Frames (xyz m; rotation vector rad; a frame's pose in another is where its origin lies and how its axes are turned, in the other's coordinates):
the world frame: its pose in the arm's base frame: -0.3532 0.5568 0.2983 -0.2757 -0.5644 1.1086
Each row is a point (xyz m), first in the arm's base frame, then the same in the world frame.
Working: the arm's base frame: its pose in the world frame: -0.4727 -0.3669 -0.4070 0.2757 0.5644 -1.1086

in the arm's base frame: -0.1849 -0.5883 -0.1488
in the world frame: -1.1055 -0.4079 -0.3885
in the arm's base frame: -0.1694 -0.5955 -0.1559
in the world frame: -1.1090 -0.4194 -0.4026
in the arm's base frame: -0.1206 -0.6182 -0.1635
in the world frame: -1.1158 -0.4628 -0.4346
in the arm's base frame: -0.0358 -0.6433 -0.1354
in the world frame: -1.1026 -0.5519 -0.4569
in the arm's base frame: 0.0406 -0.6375 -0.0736
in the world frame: -1.0546 -0.6375 -0.4486
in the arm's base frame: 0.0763 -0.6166 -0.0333
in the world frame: -1.0124 -0.6751 -0.4365
